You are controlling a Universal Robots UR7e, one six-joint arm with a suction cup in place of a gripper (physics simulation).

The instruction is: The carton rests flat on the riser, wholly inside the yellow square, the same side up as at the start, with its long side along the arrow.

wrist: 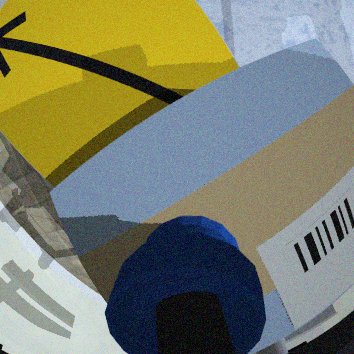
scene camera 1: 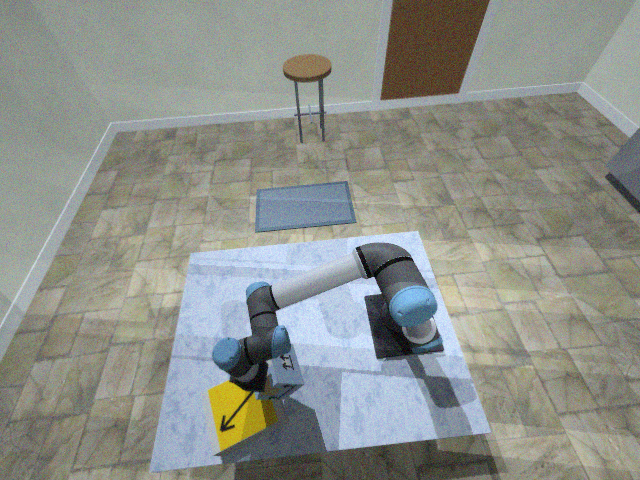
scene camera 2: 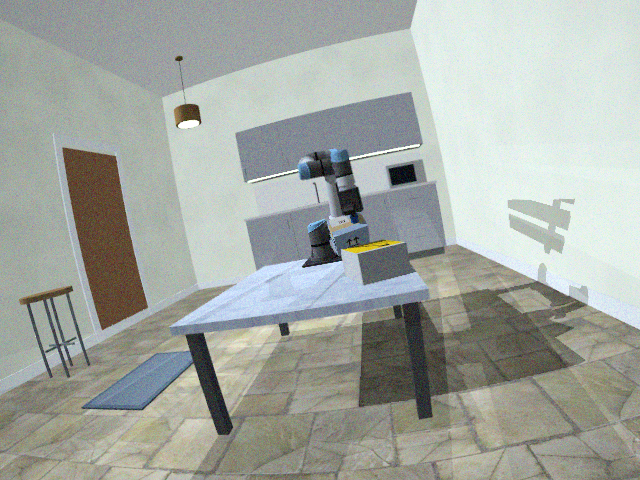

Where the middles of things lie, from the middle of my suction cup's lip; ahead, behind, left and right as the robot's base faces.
Labels:
The carton [scene camera 1: 284,377] is 6 cm below my suction cup, 4 cm to the right of it and 3 cm behind it. From my suction cup the other things lie so: riser [scene camera 1: 234,418] 18 cm below, 8 cm ahead, 6 cm to the left.

